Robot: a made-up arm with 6 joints.
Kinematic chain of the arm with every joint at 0, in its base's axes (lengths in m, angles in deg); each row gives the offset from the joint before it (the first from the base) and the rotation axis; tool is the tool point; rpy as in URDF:
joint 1: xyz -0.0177 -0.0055 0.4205 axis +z
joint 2: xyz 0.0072 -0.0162 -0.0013 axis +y
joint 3: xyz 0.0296 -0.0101 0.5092 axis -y
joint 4: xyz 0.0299 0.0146 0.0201 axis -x
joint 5: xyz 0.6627 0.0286 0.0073 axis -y
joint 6: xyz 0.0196 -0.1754 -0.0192 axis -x
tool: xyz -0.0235 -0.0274 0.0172 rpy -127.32 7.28 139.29
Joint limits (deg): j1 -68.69..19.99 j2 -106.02..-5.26 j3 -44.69..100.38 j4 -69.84..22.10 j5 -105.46..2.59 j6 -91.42..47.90
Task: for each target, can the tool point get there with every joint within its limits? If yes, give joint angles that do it. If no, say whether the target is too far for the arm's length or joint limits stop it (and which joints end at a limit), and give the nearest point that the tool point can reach.
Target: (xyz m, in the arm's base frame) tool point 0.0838 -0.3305 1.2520
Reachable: yes | joints -58.97 -32.58 13.19 -56.88 -16.67 -71.86
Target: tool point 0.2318 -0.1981 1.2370
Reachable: yes | joints -0.77 -39.94 -6.83 8.53 -24.26 -24.21
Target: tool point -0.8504 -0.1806 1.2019
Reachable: yes | joints 0.66 -63.60 68.18 -19.58 -44.27 -75.79
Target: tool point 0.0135 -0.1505 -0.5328
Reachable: no: joint limits stop it (at a limit: joint 1, joint 2, joint 3, joint 4, joint 5) | nearest point 0.0907 -0.4196 0.3716 | short by 0.947 m
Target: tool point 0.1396 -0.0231 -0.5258
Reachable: no: joint limits stop it (at a limit: joint 2, joint 3, joint 4, joint 5) | nearest point 0.4076 -0.0531 0.3716 | short by 0.937 m
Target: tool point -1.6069 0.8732 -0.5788
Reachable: no: too far | nearest point -0.9759 0.5243 -0.0831 | short by 0.875 m
